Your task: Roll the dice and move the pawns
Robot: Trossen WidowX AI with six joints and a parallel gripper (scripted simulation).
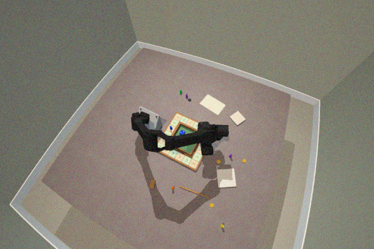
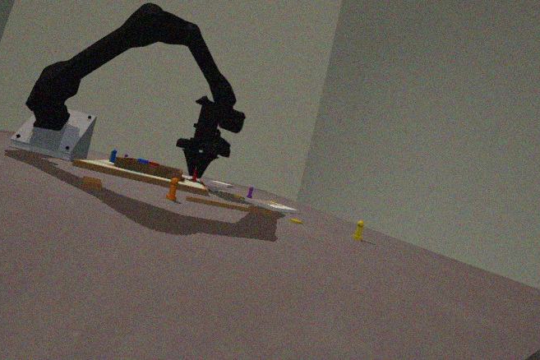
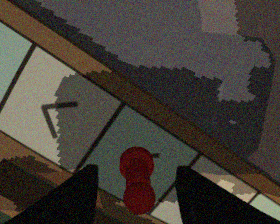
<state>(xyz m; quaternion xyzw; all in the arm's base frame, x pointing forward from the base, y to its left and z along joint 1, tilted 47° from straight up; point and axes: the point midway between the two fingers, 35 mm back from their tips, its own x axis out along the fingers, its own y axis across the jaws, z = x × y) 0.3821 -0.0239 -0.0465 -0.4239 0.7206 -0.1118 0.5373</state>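
The red pawn is right at my gripper tip. The rest, counted from my gripper tip: blue pawn: 22 cm behind, 1 cm to the left; green tray: 11 cm behind, 2 cm to the right, 2 cm below; wooden stick: 6 cm ahead, 28 cm to the right, 2 cm below.
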